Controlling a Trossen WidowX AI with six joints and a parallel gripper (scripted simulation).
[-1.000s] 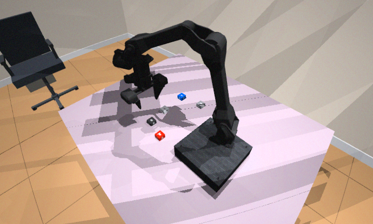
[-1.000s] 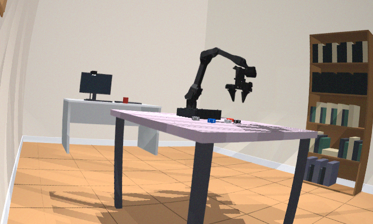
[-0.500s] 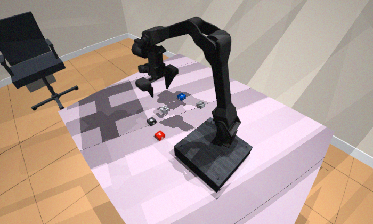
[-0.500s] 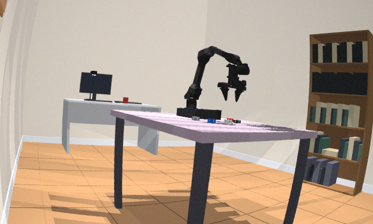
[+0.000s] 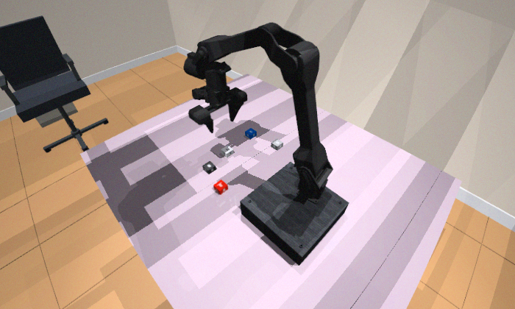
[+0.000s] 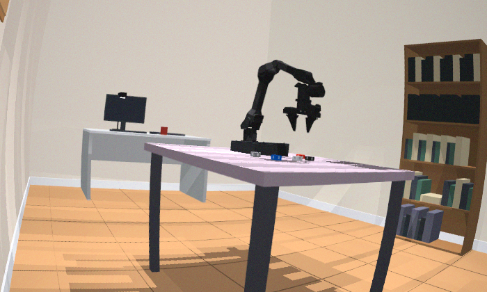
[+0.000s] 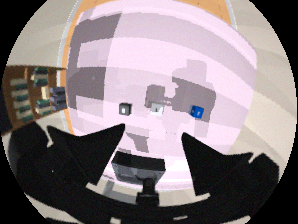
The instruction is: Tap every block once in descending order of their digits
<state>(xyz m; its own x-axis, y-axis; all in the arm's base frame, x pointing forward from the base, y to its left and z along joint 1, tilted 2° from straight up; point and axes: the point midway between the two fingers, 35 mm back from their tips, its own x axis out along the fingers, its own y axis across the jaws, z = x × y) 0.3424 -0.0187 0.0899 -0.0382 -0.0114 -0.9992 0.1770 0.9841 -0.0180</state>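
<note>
My gripper tip is 130 mm to the right of the red block, 120 mm above it and 90 mm past it. Also, from my gripper tip: blue block (140 mm to the right, 120 mm below, 10 mm behind); white block (120 mm below, 10 mm to the right); black block (120 mm below, 90 mm to the left).
</note>
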